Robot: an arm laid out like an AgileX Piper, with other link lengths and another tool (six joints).
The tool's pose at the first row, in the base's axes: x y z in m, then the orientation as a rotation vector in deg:
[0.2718, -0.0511, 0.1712, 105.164, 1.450, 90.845]
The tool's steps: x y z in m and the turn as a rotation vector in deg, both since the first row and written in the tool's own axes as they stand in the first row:
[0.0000, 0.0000, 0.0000, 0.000, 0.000, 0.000]
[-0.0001, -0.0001, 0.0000, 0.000, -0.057, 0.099]
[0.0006, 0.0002, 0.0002, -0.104, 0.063, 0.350]
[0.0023, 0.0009, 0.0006, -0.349, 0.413, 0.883]
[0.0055, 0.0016, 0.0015, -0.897, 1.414, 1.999]
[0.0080, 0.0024, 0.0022, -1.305, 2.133, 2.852]
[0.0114, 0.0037, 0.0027, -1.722, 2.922, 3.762]
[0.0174, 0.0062, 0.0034, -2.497, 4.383, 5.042]
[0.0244, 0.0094, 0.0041, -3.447, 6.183, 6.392]
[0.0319, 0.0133, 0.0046, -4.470, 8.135, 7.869]
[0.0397, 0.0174, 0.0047, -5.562, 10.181, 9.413]
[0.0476, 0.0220, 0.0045, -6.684, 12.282, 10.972]
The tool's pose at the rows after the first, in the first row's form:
[0.2718, -0.0511, 0.1712, 105.164, 1.450, 90.845]
[0.2718, -0.0511, 0.1711, 105.237, 1.334, 90.860]
[0.2720, -0.0511, 0.1718, 105.133, 1.076, 91.117]
[0.2725, -0.0511, 0.1736, 104.817, 0.551, 91.740]
[0.2738, -0.0506, 0.1767, 103.901, -0.455, 93.277]
[0.2747, -0.0504, 0.1793, 103.234, -1.239, 94.405]
[0.2755, -0.0502, 0.1829, 102.507, -2.052, 95.627]
[0.2766, -0.0497, 0.1893, 101.029, -3.187, 97.596]
[0.2776, -0.0494, 0.1970, 99.117, -4.372, 99.839]
[0.2783, -0.0492, 0.2054, 97.006, -5.666, 102.244]
[0.2786, -0.0489, 0.2142, 94.724, -7.034, 104.713]
[0.2785, -0.0488, 0.2234, 92.321, -8.415, 107.184]

